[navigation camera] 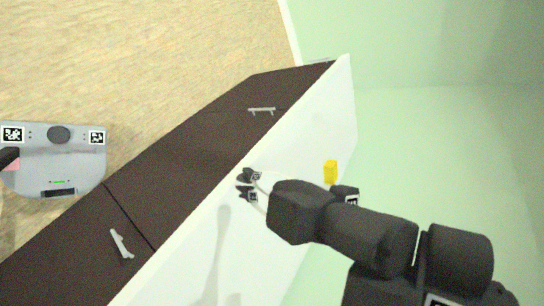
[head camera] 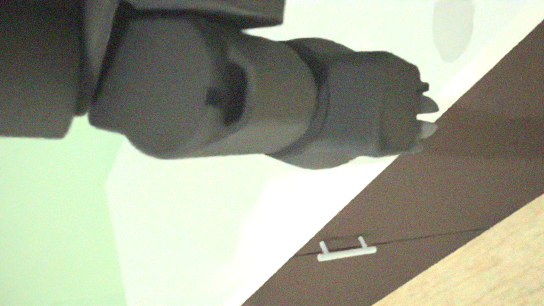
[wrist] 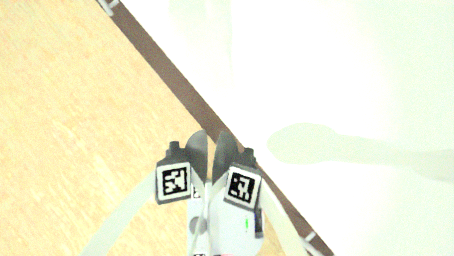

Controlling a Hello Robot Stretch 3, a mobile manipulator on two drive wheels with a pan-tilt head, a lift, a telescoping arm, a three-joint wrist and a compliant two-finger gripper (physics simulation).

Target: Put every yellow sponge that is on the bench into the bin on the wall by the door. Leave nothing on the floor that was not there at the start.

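Frame: origin at the robot's base, x ahead, y left, z up, level; millimetres.
Seen in the pictures: gripper, fingertip midpoint: [navigation camera: 241, 180] [head camera: 418, 117] [wrist: 211, 150]; robot's base, origin of the base link: [navigation camera: 59, 134].
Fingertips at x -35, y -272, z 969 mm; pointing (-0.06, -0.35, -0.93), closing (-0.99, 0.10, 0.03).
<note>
Offsets run from my fingertips to a thing's top centre. "spot": to the spot under its first point. Level surfaces: height alone.
A yellow sponge @(dx -43, dy -611, dz -14 mm) [navigation camera: 330, 172] stands on the white bench top @(dz -59 mm) [head camera: 200, 210] [navigation camera: 300, 135] [wrist: 325, 75], near its wall-side edge in the navigation view. It does not show in the head or wrist views; the arm covers much of the head view. My gripper [head camera: 429, 117] [navigation camera: 246, 183] [wrist: 211, 150] is over the bench's front edge, apart from the sponge and on its room side. Its fingertips are close together with a thin gap and hold nothing. The bin and the door do not show.
The bench has a dark brown front [head camera: 450, 150] [navigation camera: 190, 145] with bar handles @(spot: dx +200, dy -289, dz -222 mm) [head camera: 347, 253] [navigation camera: 262, 109]. My grey wheeled base [navigation camera: 80, 165] [wrist: 232, 227] stands on the wooden floor @(dz -969 mm) [navigation camera: 150, 50] [wrist: 65, 100] before it. A pale green wall [navigation camera: 425, 125] is behind the bench.
</note>
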